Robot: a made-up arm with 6 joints.
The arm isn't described. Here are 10 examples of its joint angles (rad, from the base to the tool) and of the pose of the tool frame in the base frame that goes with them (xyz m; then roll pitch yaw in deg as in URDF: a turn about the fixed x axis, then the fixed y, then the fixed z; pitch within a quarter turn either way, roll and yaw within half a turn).
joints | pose
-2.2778 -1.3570 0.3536 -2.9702 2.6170 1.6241 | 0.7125 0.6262 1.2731 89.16 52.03 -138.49
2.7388 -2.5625 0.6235 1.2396 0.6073 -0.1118 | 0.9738 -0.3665 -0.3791 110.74 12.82 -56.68
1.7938 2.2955 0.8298 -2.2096 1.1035 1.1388 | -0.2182 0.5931 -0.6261 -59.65 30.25 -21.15
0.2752 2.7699 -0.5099 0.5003 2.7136 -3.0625 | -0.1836 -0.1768 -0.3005 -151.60 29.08 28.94
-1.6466 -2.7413 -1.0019 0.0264 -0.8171 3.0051 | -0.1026 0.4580 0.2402 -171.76 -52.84 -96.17
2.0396 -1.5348 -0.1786 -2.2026 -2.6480 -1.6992 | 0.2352 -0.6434 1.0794 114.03 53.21 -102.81
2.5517 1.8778 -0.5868 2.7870 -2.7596 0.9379 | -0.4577 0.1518 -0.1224 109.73 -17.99 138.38
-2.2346 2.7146 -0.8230 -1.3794 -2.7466 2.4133 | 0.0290 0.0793 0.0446 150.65 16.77 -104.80
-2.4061 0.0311 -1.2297 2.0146 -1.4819 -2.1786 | -0.1932 -0.2542 0.9525 -39.17 -2.63 157.92
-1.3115 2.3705 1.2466 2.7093 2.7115 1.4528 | 0.3563 -0.8582 -0.5879 -97.12 -41.00 91.47
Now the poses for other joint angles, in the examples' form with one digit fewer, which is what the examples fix.
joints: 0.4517 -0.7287 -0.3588 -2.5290 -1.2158 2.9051
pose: -0.105 0.074 1.334 -84.3 -57.2 110.9
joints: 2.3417 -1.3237 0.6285 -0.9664 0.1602 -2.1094
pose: 0.738 -0.648 1.307 -18.5 -61.9 -29.6
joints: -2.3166 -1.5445 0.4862 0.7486 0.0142 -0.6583
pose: 0.763 0.974 1.008 175.9 -63.0 46.0
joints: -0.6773 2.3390 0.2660 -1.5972 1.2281 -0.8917
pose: 0.210 -0.164 -0.513 21.0 16.4 -139.8
